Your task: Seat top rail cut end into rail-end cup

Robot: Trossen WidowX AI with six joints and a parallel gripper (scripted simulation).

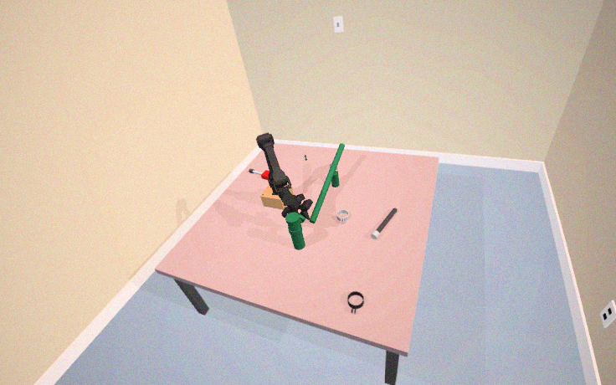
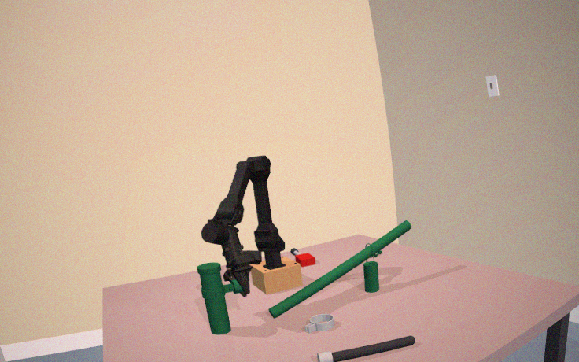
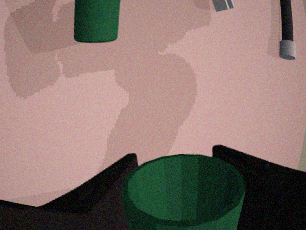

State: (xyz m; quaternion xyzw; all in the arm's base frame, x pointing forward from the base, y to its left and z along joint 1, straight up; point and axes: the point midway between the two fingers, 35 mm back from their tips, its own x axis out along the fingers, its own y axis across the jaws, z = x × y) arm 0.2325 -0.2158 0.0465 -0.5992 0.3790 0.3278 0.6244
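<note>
My gripper tip is 20 mm past the rail-end cup, 20 mm to the left of it and 30 mm below it. Round my gripper tip: red tool 510 mm behind, 470 mm to the left, 80 mm below; grey band 150 mm ahead, 140 mm to the left, 90 mm below; short green post 40 mm ahead, 420 mm to the left, 10 mm above.
</note>
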